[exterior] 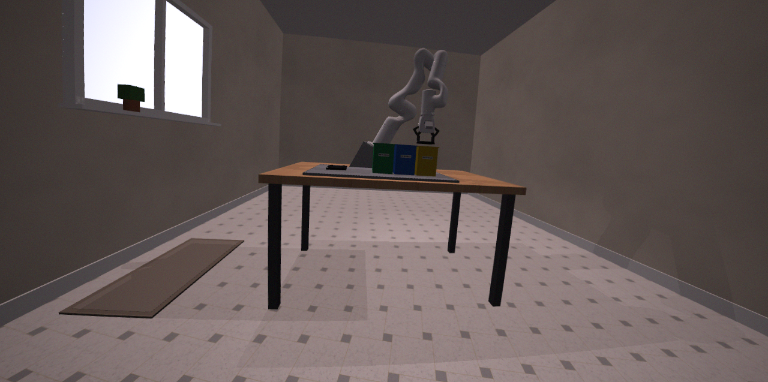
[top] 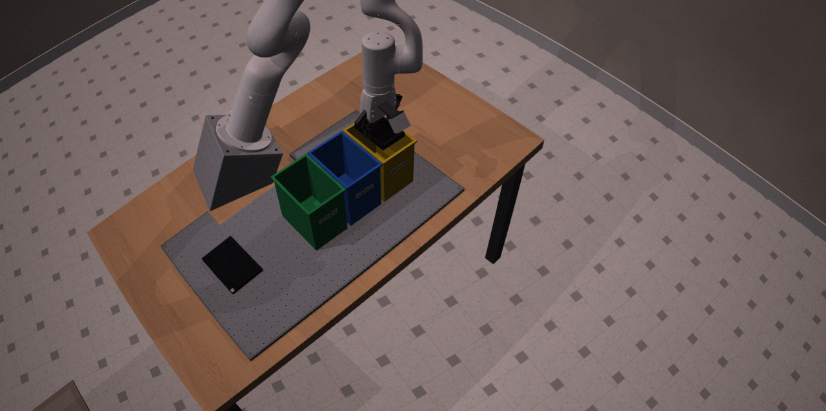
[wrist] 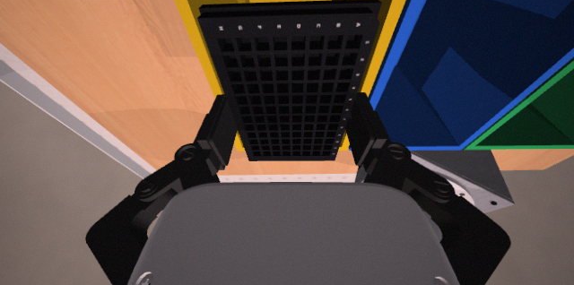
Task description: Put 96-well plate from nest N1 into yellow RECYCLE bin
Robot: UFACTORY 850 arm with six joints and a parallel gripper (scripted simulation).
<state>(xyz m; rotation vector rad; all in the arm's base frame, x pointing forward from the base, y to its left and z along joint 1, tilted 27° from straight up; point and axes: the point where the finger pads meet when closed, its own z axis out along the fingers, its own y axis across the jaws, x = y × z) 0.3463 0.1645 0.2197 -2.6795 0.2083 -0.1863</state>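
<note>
My gripper is now 12 cm above the yellow bin. The rest, counted from my hand: black 96-well plate 1 cm below; then green bin 26 cm to the right, 12 cm below, 3 cm behind; then blue bin 13 cm to the right, 12 cm below, 2 cm behind.
</note>
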